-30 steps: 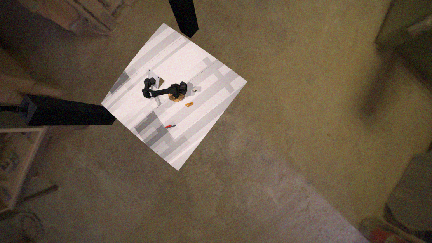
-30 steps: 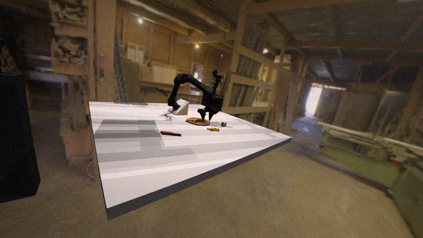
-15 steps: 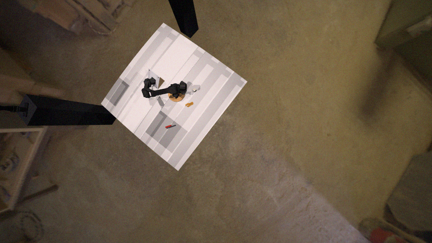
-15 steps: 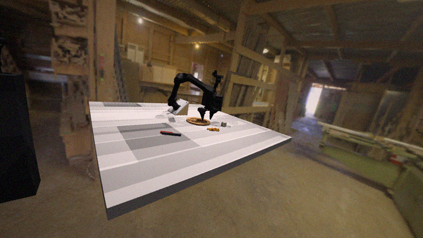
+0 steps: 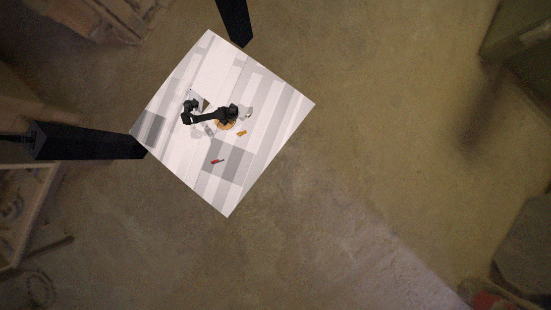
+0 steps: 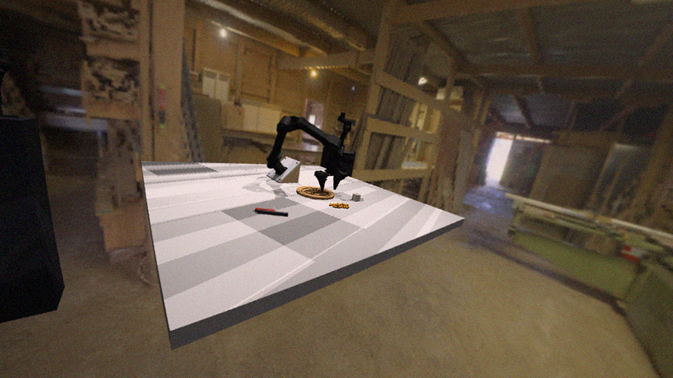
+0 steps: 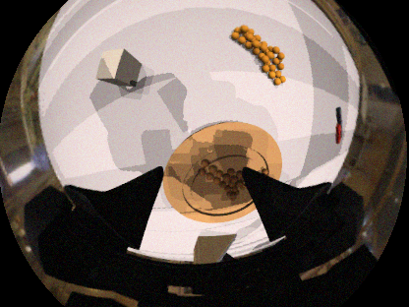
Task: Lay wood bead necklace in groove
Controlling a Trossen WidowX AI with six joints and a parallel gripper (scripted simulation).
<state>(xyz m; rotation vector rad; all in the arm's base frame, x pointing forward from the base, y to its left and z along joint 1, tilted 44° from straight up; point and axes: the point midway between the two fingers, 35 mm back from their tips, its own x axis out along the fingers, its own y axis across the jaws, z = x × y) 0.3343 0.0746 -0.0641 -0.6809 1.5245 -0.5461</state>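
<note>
Right now the small grey cube is 110 mm to the left of my gripper tip, 100 mm ahead of it and 10 mm below it. From my gripper tip the other things lie so: black marker 390 mm to the right, 130 mm ahead, 20 mm below.
</note>
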